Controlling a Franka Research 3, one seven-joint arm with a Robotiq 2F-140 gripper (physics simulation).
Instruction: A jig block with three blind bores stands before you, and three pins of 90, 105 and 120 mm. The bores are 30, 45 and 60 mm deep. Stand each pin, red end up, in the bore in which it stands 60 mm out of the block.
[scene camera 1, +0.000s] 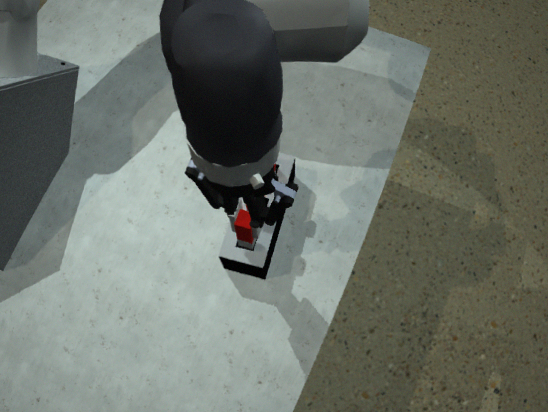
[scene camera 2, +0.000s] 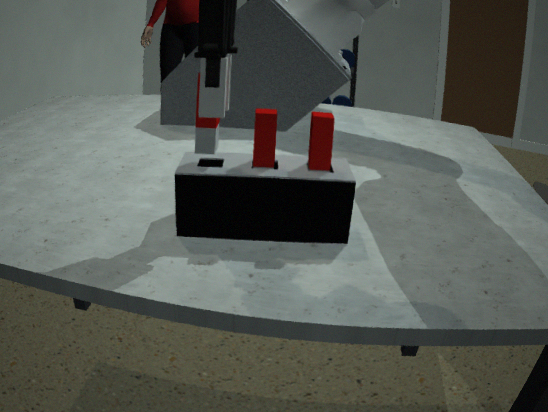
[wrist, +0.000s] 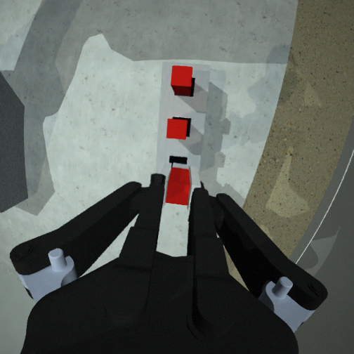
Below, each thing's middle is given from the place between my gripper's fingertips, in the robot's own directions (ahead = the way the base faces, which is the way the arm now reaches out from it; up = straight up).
My gripper is now 100 mm above the jig block (scene camera 2: 222, 196), 60 mm to the right of it and 20 mm past it.
